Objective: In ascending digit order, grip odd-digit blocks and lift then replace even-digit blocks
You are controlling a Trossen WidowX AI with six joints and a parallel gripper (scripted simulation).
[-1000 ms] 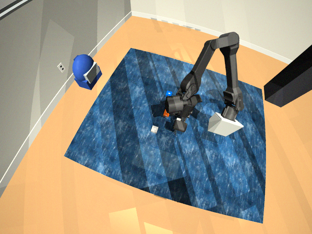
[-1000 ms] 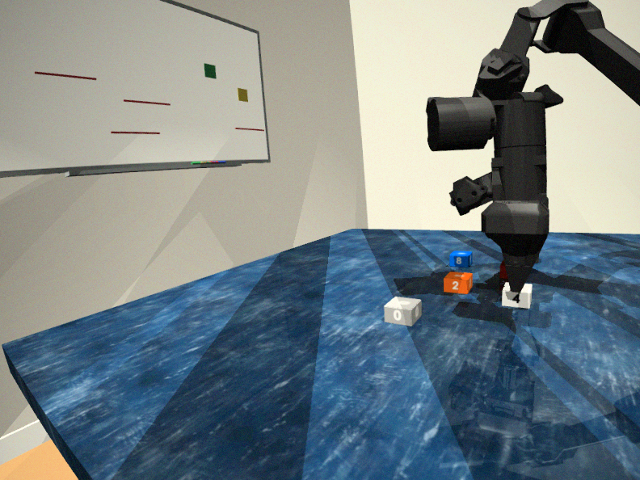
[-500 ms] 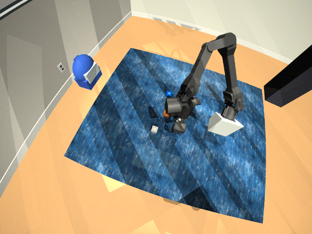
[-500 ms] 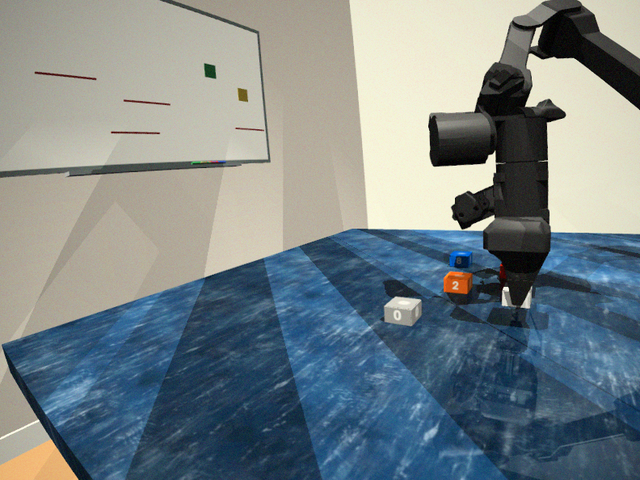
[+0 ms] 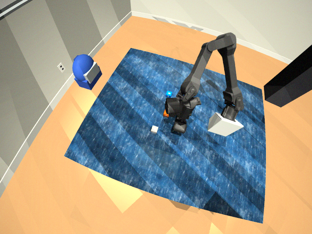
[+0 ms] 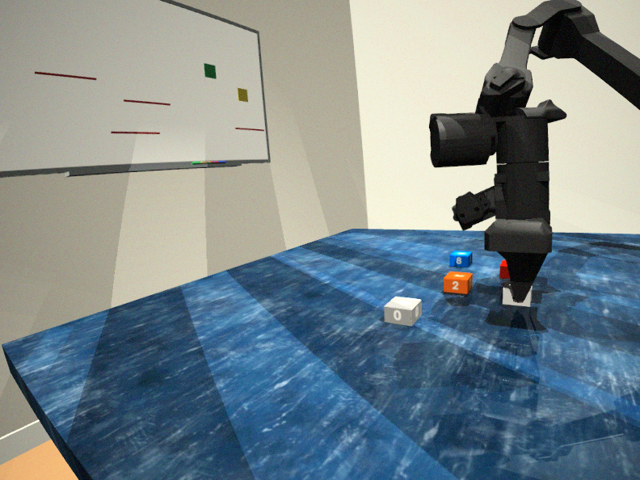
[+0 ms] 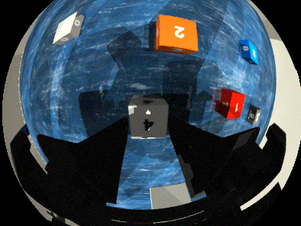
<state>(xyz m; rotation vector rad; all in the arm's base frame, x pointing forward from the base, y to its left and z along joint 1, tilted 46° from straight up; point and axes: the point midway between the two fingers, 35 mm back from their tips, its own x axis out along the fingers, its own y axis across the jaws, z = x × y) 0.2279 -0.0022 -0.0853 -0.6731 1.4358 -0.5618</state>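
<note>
Now: the white block right at my gripper tip. Round my gripper tip: red block: 100 mm to the right, 20 mm ahead; grey block marked 0: 110 mm ahead, 100 mm to the left; orange block: 80 mm ahead, 20 mm to the right.
</note>
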